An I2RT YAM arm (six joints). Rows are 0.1 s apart.
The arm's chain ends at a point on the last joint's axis. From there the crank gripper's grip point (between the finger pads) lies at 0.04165 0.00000 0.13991 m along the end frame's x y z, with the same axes.
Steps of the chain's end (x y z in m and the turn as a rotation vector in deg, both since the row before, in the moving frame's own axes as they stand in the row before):
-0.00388 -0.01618 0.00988 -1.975 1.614 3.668
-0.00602 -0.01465 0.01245 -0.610 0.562 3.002
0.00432 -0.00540 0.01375 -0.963 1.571 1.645
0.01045 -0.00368 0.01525 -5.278 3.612 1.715
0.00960 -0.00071 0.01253 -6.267 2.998 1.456
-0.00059 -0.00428 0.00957 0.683 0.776 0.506
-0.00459 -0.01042 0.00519 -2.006 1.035 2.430
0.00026 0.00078 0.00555 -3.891 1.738 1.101
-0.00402 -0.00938 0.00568 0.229 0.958 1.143
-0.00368 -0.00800 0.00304 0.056 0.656 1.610
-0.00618 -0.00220 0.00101 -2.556 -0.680 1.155
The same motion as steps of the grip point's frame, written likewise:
-0.00020 -0.00859 0.00852 -1.975 1.614 3.668
-0.00475 -0.01095 0.01202 -0.610 0.562 3.002
0.00809 -0.00181 0.01253 -0.963 1.571 1.645
0.01896 0.01043 0.01170 -5.278 3.612 1.715
0.01664 0.01558 0.00927 -6.267 2.998 1.456
0.00131 -0.00557 0.00899 0.683 0.776 0.506
-0.00221 -0.00372 0.00430 -2.006 1.035 2.430
0.00438 0.01107 0.00387 -3.891 1.738 1.101
-0.00169 -0.00908 0.00496 0.229 0.958 1.143
-0.00210 -0.00694 0.00255 0.056 0.656 1.610
-0.00791 0.00487 0.00134 -2.556 -0.680 1.155

